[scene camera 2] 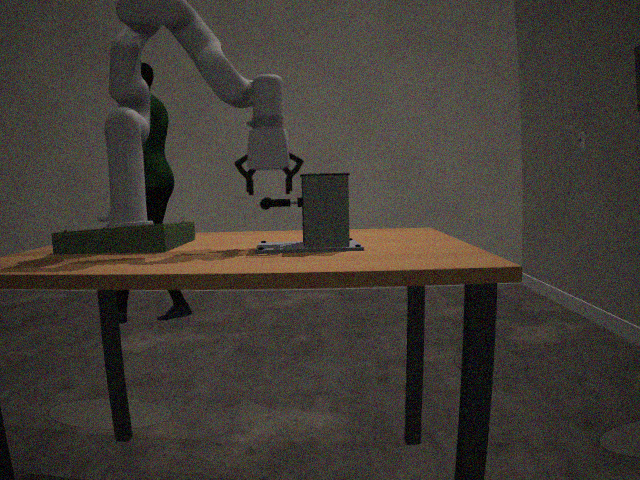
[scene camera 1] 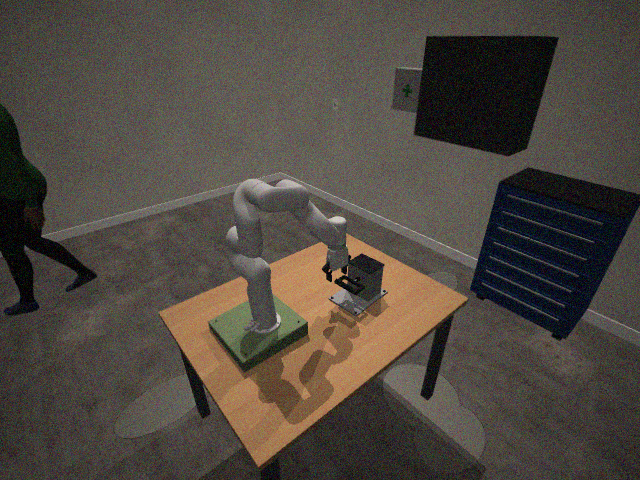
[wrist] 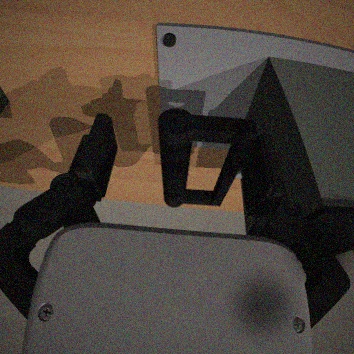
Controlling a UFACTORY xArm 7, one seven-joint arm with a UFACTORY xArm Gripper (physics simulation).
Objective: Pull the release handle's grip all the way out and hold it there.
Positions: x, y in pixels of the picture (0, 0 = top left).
Labels:
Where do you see a metal base plate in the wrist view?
212, 70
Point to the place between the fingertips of my gripper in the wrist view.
182, 138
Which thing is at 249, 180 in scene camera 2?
My gripper.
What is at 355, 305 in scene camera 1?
A metal base plate.

